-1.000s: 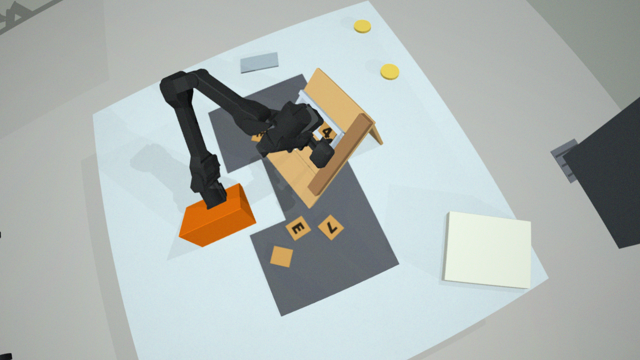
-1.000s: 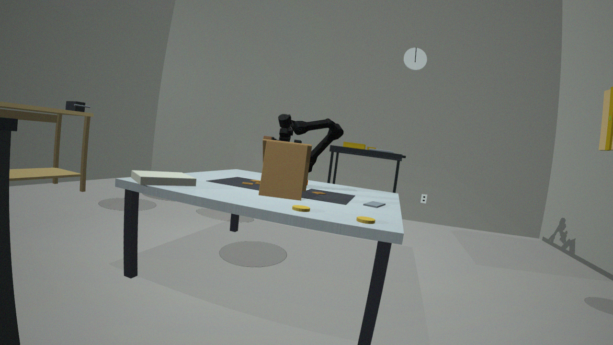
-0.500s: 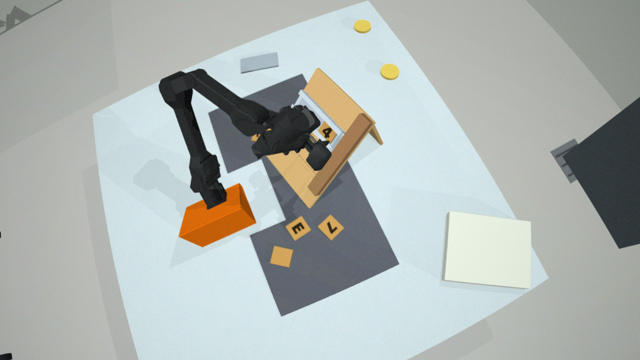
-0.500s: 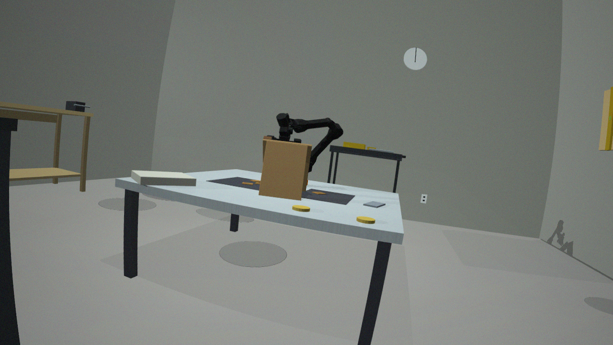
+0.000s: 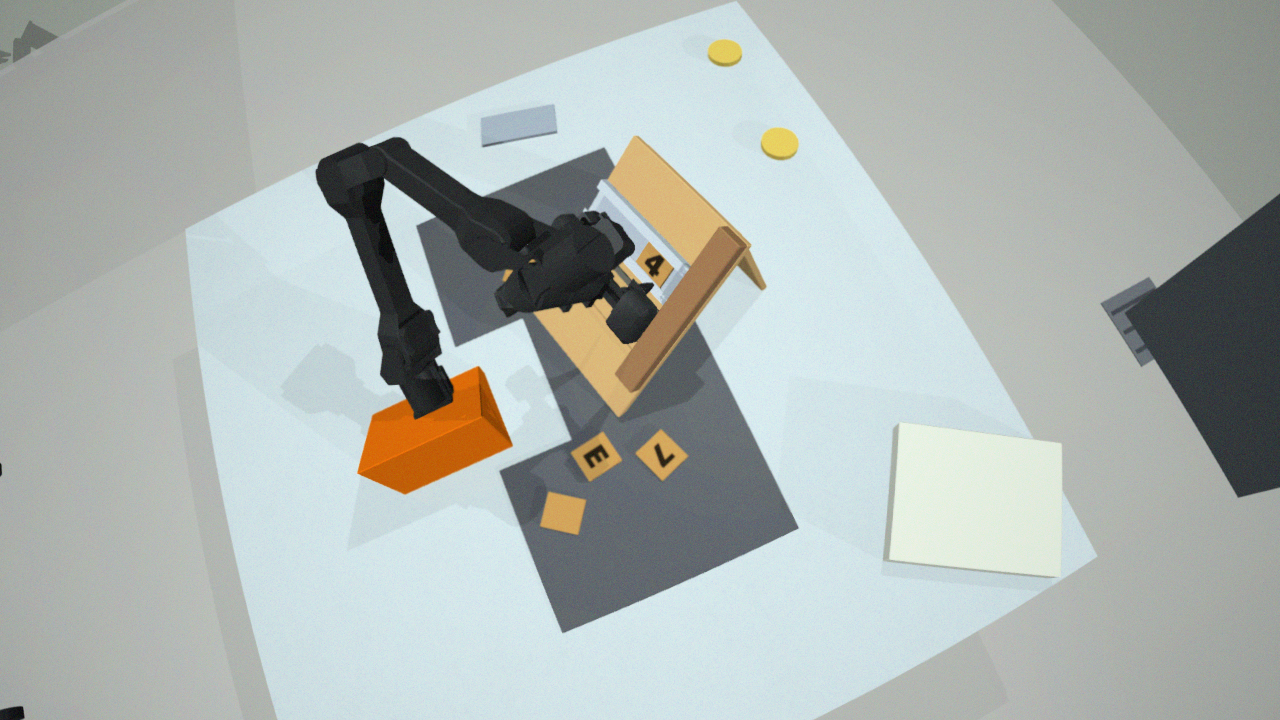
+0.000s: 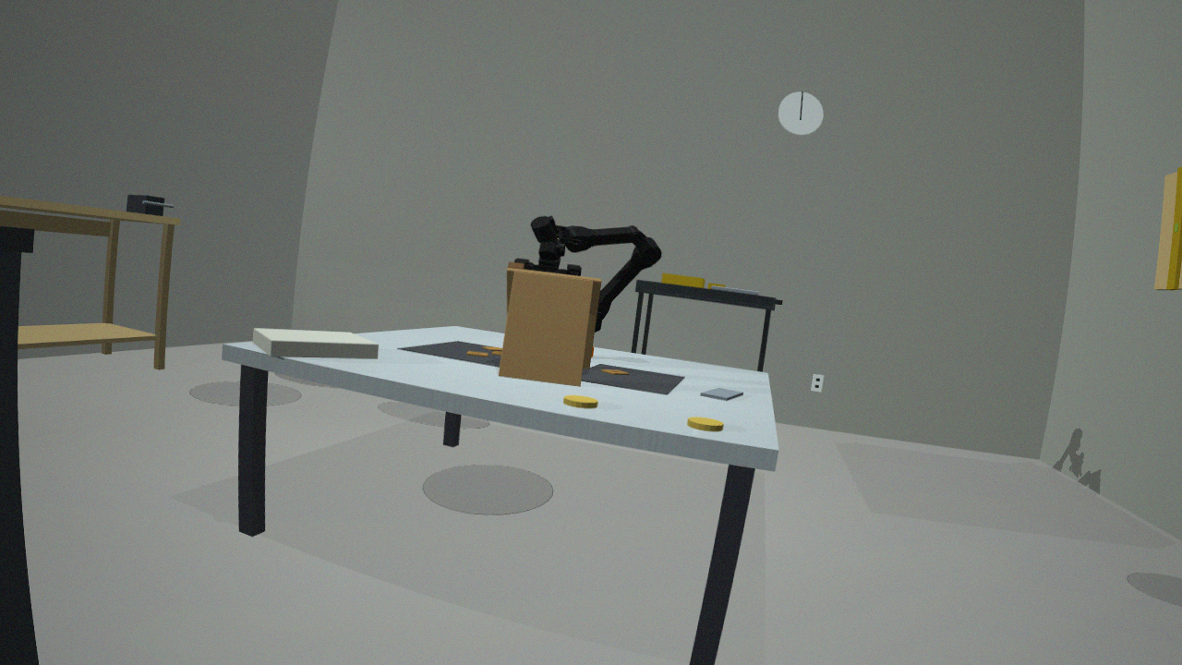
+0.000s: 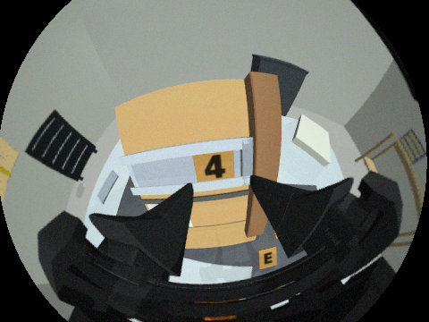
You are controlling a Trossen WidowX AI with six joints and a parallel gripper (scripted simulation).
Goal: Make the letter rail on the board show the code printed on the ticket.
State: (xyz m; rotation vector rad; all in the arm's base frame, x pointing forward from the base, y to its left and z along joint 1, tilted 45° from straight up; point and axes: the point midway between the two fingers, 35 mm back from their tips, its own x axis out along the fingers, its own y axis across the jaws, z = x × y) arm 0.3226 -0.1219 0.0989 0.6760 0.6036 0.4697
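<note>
Right now the tile marked 4 is 3 cm below my gripper tip, 3 cm ahead of it and 1 cm to the left of it. Also, from my gripper tip: white ticket (10 cm to the left, 10 cm below, 5 cm behind); blank tile (25 cm behind, 21 cm to the right, 20 cm below); tile marked 3 (20 cm to the left, 20 cm below, 14 cm behind).
</note>
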